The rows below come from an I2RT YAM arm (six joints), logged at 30 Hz.
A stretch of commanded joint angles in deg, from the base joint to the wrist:
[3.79, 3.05, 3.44, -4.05, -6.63, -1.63]
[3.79, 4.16, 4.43, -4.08, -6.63, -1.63]
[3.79, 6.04, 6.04, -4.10, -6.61, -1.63]
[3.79, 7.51, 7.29, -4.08, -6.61, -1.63]
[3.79, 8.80, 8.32, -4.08, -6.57, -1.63]
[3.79, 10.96, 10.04, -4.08, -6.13, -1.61]
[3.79, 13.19, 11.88, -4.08, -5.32, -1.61]
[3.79, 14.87, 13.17, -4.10, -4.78, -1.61]
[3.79, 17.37, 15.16, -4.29, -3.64, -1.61]
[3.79, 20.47, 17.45, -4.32, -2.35, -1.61]
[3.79, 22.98, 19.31, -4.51, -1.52, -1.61]
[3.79, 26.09, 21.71, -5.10, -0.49, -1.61]
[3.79, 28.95, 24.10, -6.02, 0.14, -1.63]
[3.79, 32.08, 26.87, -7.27, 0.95, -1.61]
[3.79, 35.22, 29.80, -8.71, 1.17, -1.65]
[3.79, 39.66, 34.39, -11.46, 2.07, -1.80]
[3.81, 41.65, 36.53, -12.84, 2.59, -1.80]
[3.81, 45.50, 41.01, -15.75, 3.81, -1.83]
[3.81, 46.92, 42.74, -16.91, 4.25, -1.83]
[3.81, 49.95, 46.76, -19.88, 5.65, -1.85]
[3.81, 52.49, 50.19, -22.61, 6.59, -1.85]
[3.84, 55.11, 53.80, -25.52, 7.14, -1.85]
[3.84, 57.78, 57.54, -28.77, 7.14, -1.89]
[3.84, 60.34, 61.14, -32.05, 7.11, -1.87]
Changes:
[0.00, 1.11, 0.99, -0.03, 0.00, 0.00]
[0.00, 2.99, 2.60, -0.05, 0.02, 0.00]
[0.00, 4.46, 3.85, -0.03, 0.02, 0.00]
[0.00, 5.75, 4.88, -0.03, 0.06, 0.00]
[0.00, 7.91, 6.60, -0.03, 0.50, 0.02]
[0.00, 10.14, 8.44, -0.03, 1.31, 0.02]
[0.00, 11.82, 9.73, -0.05, 1.85, 0.02]
[0.00, 14.32, 11.72, -0.24, 2.99, 0.02]
[0.00, 17.42, 14.01, -0.27, 4.28, 0.02]
[0.00, 19.93, 15.87, -0.46, 5.11, 0.02]
[0.00, 23.04, 18.27, -1.05, 6.14, 0.02]
[0.00, 25.90, 20.66, -1.97, 6.77, 0.00]
[0.00, 29.03, 23.43, -3.22, 7.58, 0.02]
[0.00, 32.17, 26.36, -4.66, 7.80, -0.02]
[0.00, 36.61, 30.95, -7.41, 8.70, -0.17]
[0.02, 38.60, 33.09, -8.79, 9.22, -0.17]
[0.02, 42.45, 37.57, -11.70, 10.44, -0.20]
[0.02, 43.87, 39.30, -12.86, 10.88, -0.20]
[0.02, 46.90, 43.32, -15.83, 12.28, -0.22]
[0.02, 49.44, 46.75, -18.56, 13.22, -0.22]
[0.05, 52.06, 50.36, -21.47, 13.77, -0.22]
[0.05, 54.73, 54.10, -24.72, 13.77, -0.26]
[0.05, 57.29, 57.70, -28.00, 13.74, -0.24]

